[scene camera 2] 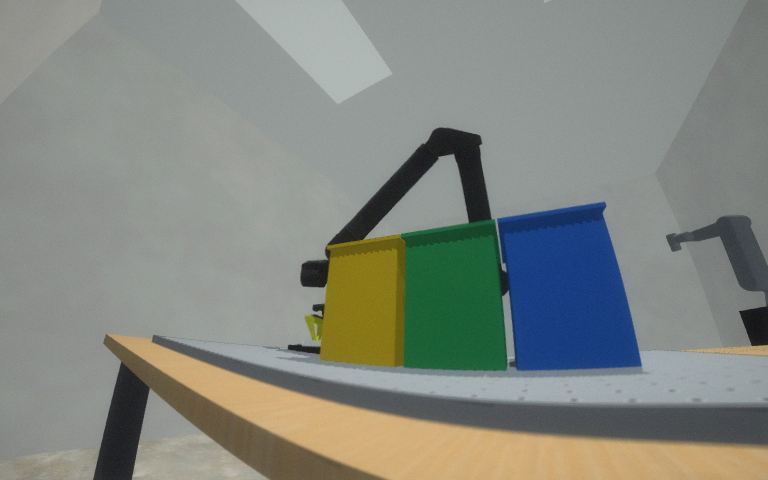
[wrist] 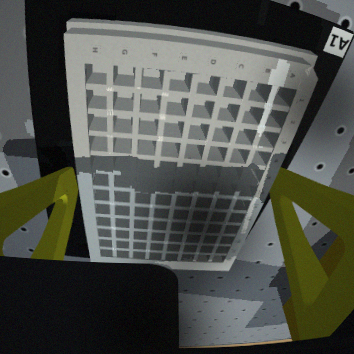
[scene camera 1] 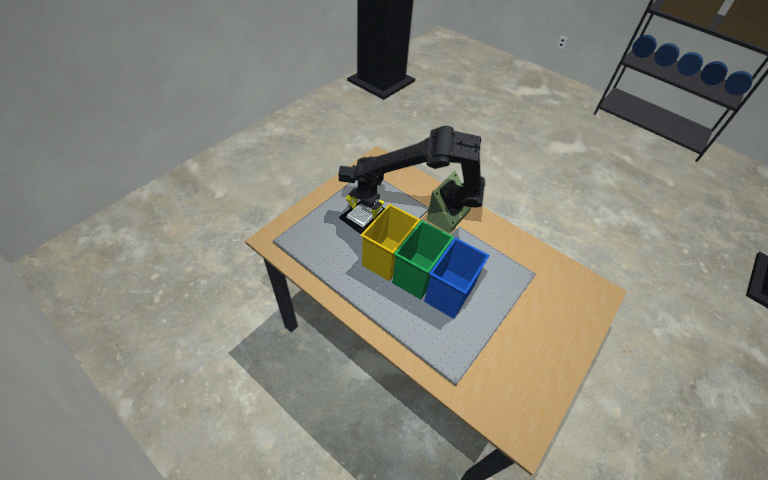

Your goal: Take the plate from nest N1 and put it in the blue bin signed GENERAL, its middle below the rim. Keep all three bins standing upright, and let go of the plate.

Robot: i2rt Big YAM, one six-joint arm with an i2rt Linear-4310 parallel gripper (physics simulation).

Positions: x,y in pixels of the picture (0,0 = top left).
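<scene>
There's a yellow bin (scene camera 2: 364,314) that's 0.37 m from the lens, and a blue bin (scene camera 2: 569,309) that's 0.32 m from the lens, so the blue bin is nearer to the lens than the yellow bin. The marked spots on the yellow bin and the blue bin are 0.25 m apart.
</scene>
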